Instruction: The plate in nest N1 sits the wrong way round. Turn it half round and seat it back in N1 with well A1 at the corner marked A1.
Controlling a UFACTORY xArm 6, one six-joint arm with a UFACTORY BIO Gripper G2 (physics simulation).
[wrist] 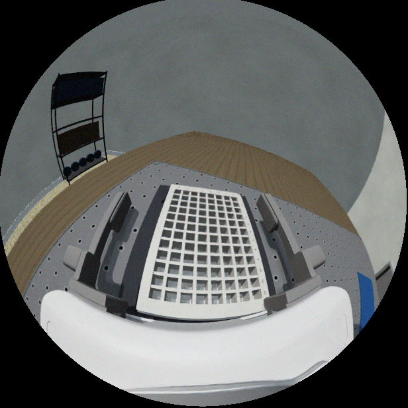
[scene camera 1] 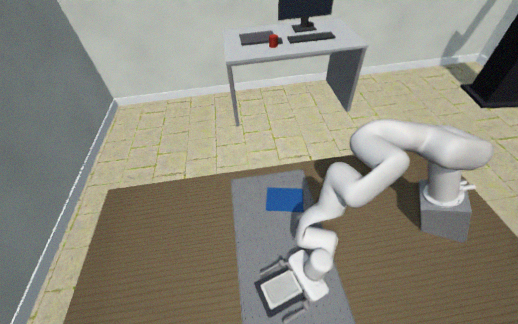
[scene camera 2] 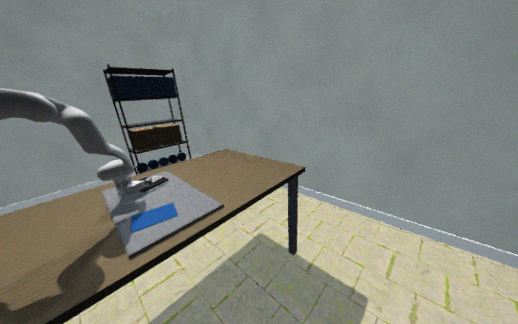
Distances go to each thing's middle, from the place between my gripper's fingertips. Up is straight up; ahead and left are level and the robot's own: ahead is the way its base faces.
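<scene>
White plate [scene camera 1: 285,286]: my hand 3 cm to the left of it, 4 cm past it. Dark nest [wrist: 133,272]: from my hand, 3 cm to the right, 4 cm behind, 2 cm below. Flat blue rectangle [scene camera 1: 278,199]: from my hand, 42 cm to the right, 7 cm behind, 2 cm below. Going by their middles, of the things named here, farthest from my hand: the rectangle.
</scene>
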